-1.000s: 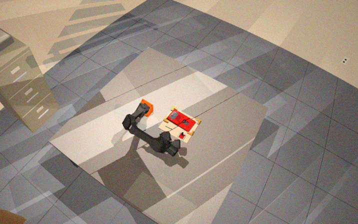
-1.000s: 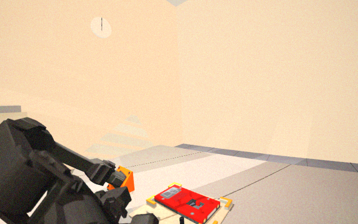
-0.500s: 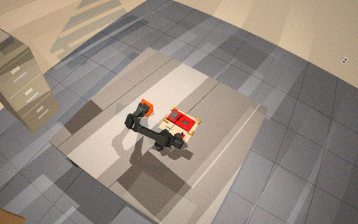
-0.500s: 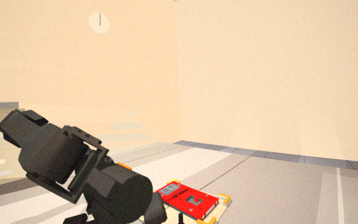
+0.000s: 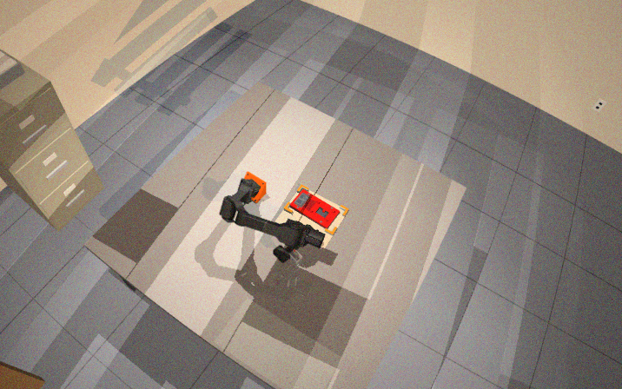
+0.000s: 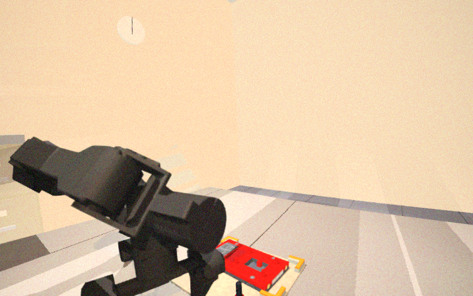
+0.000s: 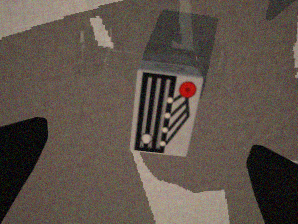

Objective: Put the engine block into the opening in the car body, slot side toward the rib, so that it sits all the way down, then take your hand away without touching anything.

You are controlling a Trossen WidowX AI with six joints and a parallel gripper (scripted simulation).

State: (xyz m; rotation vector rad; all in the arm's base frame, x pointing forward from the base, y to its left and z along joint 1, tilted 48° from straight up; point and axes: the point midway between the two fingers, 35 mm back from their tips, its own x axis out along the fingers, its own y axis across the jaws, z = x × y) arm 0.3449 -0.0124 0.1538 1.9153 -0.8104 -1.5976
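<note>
The engine block lies 50 mm below my gripper tip.
</note>
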